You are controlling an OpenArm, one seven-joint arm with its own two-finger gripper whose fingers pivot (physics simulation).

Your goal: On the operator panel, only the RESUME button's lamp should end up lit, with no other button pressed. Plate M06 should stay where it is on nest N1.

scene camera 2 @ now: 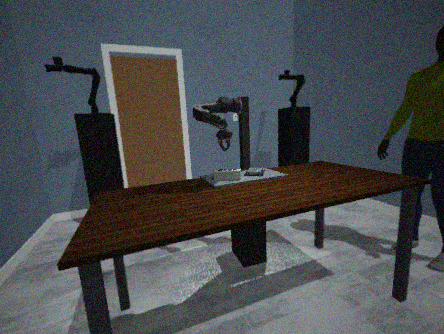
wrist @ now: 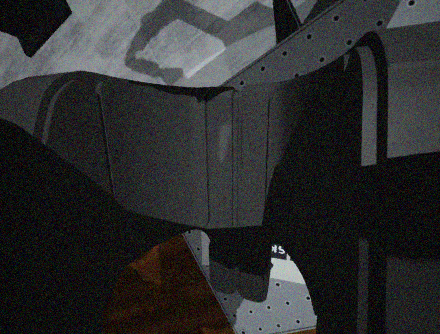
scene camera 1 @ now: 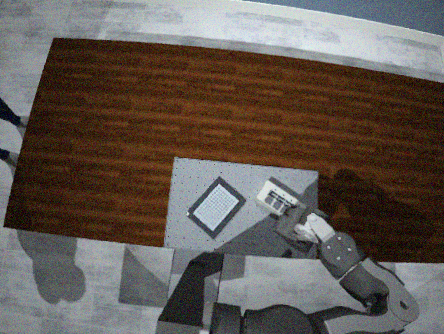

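Note:
The operator panel (scene camera 1: 265, 194) (scene camera 2: 227, 175) (wrist: 286, 270) is a pale box with dark labels and grey buttons. In scene camera 1 my gripper (scene camera 1: 294, 220) covers its right part; no lit lamp can be made out, and the RESUME label cannot be read. In scene camera 2 my gripper (scene camera 2: 225, 147) points down, clearly above the panel's height. In the wrist view the fingers (wrist: 241, 287) are together with nothing seen between them. Plate M06 (scene camera 1: 217, 207), pale with a grid of wells, lies in the dark nest N1 (scene camera 1: 240, 201) (scene camera 2: 255, 173), left of the panel in scene camera 1.
A grey perforated board (scene camera 1: 182, 175) (wrist: 270, 312) carries the panel and nest at the edge of the brown table (scene camera 1: 125, 110) (scene camera 2: 175, 215). The arm (scene camera 1: 375, 285) reaches in from the robot's side. A person (scene camera 2: 425, 110) stands beyond the table's right end in scene camera 2.

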